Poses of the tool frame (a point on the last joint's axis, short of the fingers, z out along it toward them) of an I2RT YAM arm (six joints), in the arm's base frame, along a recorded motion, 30 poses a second.
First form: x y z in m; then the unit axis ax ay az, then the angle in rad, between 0 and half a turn.
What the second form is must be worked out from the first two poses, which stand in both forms.
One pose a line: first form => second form
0.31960 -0.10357 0.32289 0.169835 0.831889 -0.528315 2.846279 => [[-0.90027 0.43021 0.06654 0.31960], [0.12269 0.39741 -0.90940 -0.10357], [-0.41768 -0.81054 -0.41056 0.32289], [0 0 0 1]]
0.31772 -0.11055 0.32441 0.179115 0.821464 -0.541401 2.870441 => [[-0.90047 0.43391 0.02962 0.31772], [0.14389 0.36149 -0.92121 -0.11055], [-0.41042 -0.82526 -0.38794 0.32441], [0 0 0 1]]
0.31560 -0.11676 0.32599 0.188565 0.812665 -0.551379 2.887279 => [[-0.89787 0.44027 -0.00015 0.31560], [0.16283 0.33177 -0.92920 -0.11676], [-0.40905 -0.83432 -0.36958 0.32599], [0 0 0 1]]
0.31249 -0.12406 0.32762 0.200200 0.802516 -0.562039 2.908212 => [[-0.89382 0.44695 -0.03639 0.31249], [0.18699 0.29771 -0.93616 -0.12406], [-0.40759 -0.84356 -0.34968 0.32762], [0 0 0 1]]
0.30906 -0.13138 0.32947 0.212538 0.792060 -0.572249 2.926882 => [[-0.88773 0.45475 -0.07170 0.30906], [0.21089 0.26327 -0.94139 -0.13138], [-0.40922 -0.85082 -0.32962 0.32947], [0 0 0 1]]
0.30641 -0.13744 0.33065 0.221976 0.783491 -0.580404 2.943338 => [[-0.88283 0.45874 -0.10083 0.30641], [0.23011 0.23528 -0.94429 -0.13744], [-0.40946 -0.85685 -0.31327 0.33065], [0 0 0 1]]
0.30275 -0.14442 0.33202 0.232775 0.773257 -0.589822 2.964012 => [[-0.87676 0.46135 -0.13584 0.30275], [0.25297 0.20218 -0.94611 -0.14442], [-0.40903 -0.86388 -0.29397 0.33202], [0 0 0 1]]
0.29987 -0.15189 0.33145 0.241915 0.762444 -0.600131 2.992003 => [[-0.87244 0.45627 -0.17511 0.29987], [0.27739 0.16732 -0.94607 -0.15189], [-0.40237 -0.87397 -0.27254 0.33145], [0 0 0 1]]
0.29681 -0.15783 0.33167 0.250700 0.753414 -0.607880 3.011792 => [[-0.86642 0.45485 -0.20599 0.29681], [0.29749 0.13890 -0.94457 -0.15783], [-0.40103 -0.87967 -0.25566 0.33167], [0 0 0 1]]
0.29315 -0.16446 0.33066 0.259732 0.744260 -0.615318 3.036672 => [[-0.85995 0.44999 -0.24081 0.29315], [0.32111 0.11030 -0.94060 -0.16446], [-0.39670 -0.88619 -0.23935 0.33066], [0 0 0 1]]
